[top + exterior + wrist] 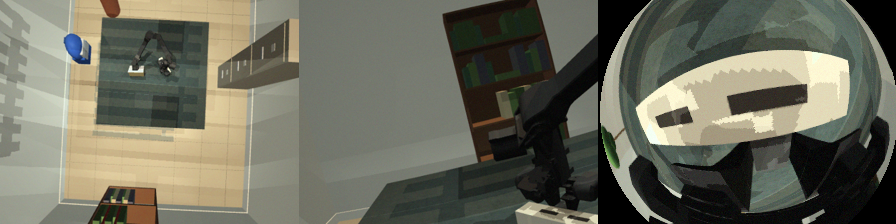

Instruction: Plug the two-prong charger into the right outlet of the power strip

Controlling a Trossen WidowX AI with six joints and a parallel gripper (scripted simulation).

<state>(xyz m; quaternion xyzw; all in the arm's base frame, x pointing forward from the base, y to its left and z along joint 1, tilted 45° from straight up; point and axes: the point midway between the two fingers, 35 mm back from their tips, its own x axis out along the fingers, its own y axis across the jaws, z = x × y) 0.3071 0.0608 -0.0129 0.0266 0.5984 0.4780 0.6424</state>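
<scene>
The dark charger lies 1 cm to the left of my gripper tip, 1 cm ahead of it and 1 cm above it.
</scene>
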